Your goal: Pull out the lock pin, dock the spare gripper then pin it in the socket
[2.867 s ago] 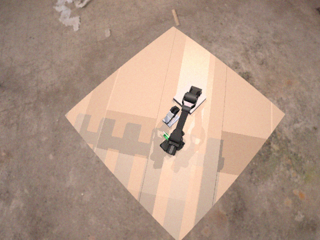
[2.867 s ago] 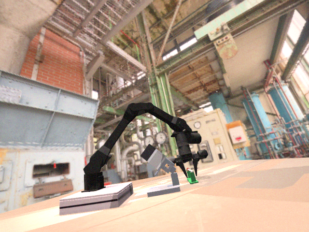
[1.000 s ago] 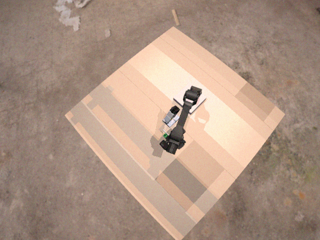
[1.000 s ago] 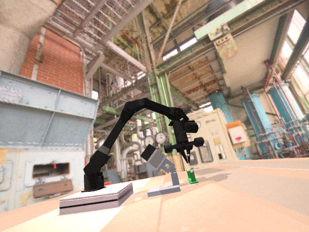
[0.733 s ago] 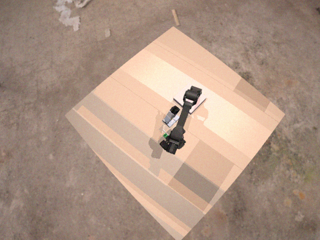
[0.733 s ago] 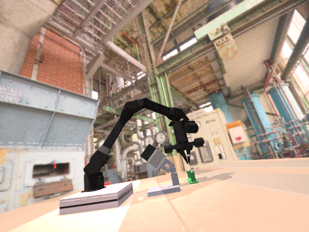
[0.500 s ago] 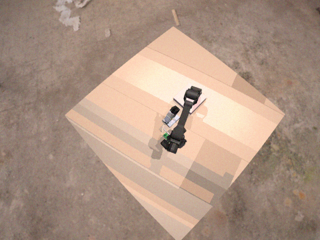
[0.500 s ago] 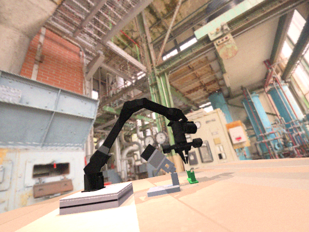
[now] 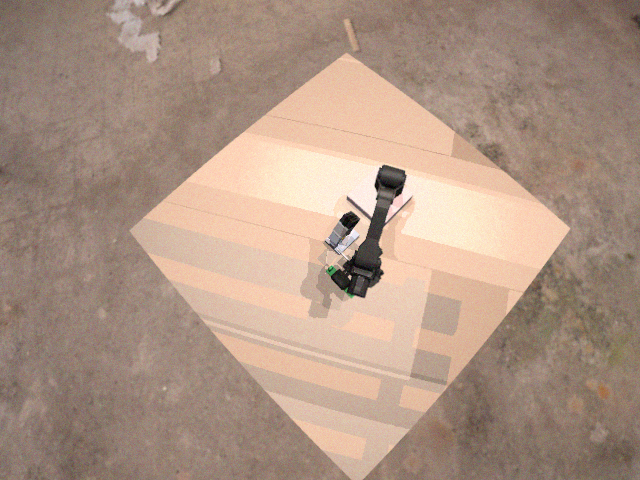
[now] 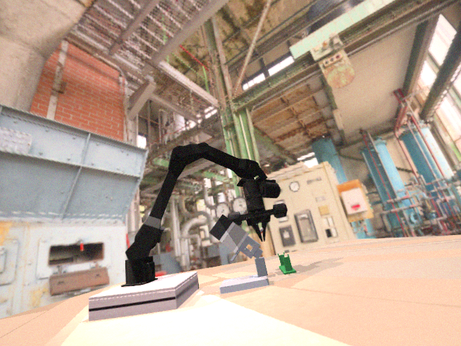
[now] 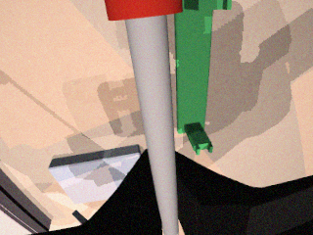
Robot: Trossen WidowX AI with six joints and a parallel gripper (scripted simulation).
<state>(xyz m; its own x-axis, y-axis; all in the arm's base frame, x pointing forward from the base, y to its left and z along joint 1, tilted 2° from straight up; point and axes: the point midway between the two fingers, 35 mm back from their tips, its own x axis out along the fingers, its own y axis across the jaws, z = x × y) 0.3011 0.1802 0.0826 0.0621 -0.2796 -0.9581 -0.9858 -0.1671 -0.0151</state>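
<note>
Right now my gripper tip is 12 cm to the left of the mount socket, 4 cm above it and 3 cm past it. Round my gripper tip: spare gripper: 12 cm to the right, 6 cm behind, 3 cm above; then green upright bracket: 7 cm below, 5 cm ahead, 2 cm to the left.
</note>
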